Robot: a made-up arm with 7 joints.
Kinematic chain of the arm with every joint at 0, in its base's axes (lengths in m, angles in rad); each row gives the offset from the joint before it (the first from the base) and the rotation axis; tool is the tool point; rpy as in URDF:
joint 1: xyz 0 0 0.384 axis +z
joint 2: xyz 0 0 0 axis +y
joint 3: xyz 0 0 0.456 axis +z
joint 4: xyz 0.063 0 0 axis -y
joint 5: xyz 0.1 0 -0.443 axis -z
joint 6: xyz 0 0 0 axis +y
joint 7: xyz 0.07 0 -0.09 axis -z
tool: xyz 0 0 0 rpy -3.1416 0 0
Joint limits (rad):
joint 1: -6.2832..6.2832
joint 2: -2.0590..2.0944
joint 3: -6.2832..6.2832
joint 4: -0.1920..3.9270
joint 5: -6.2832..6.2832
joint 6: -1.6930..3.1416
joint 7: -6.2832..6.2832
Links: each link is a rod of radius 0.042 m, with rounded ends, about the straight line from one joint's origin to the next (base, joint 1, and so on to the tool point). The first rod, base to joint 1, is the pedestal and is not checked.
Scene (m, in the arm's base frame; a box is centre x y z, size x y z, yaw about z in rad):
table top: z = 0
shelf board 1: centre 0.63 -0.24 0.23 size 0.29 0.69 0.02 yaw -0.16
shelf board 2: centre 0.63 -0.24 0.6 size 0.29 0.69 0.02 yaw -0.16
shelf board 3: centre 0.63 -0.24 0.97 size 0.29 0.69 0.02 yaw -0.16
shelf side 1: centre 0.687 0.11 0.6 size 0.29 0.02 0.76 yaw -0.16
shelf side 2: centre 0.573 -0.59 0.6 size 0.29 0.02 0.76 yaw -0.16
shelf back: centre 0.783 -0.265 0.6 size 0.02 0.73 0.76 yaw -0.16
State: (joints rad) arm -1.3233 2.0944 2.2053 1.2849 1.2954 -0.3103 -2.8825
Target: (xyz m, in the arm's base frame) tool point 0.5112 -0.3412 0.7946
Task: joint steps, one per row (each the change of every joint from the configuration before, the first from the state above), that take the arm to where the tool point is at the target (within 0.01 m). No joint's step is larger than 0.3 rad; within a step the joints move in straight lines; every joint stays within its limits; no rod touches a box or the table.
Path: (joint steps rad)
1: -0.2097 0.0000 -0.0548 -0.2131 0.0678 -0.0879 0.0000
2: -0.2097 0.0000 -0.0548 -0.2132 0.0677 -0.0879 0.0000
3: -0.2097 0.0000 -0.0549 -0.2131 0.0678 -0.0879 0.0000
4: 0.1598 -0.1133 0.2206 0.1087 -0.0581 0.1142 0.0000
5: 0.1599 -0.1133 0.2205 0.1087 -0.0581 0.1142 0.0000
6: 0.1598 -0.1133 0.2205 0.1087 -0.0581 0.1142 0.0000
7: 0.0889 -0.0503 -0.0747 0.1570 -0.0292 0.0113 0.0000
8: 0.0888 -0.0503 -0.0748 0.1570 -0.0292 0.0114 0.0000

